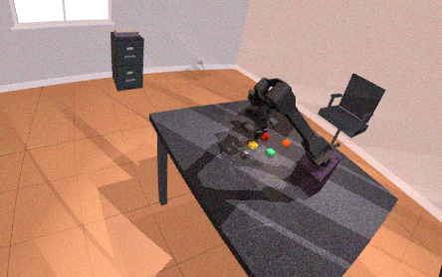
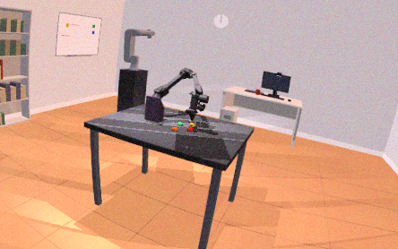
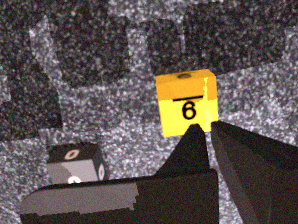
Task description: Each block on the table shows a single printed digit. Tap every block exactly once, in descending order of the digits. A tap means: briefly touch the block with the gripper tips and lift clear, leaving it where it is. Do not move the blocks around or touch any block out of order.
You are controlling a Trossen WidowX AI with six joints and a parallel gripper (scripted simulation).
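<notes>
Right now my gripper tip is 3 cm above the yellow block. Also, from my gripper tip: red block 4 cm ahead, 11 cm to the right, 3 cm below; then green block 7 cm behind, 5 cm to the right, 3 cm below; then dark grey block 4 cm behind, 8 cm to the left, 3 cm below.
</notes>
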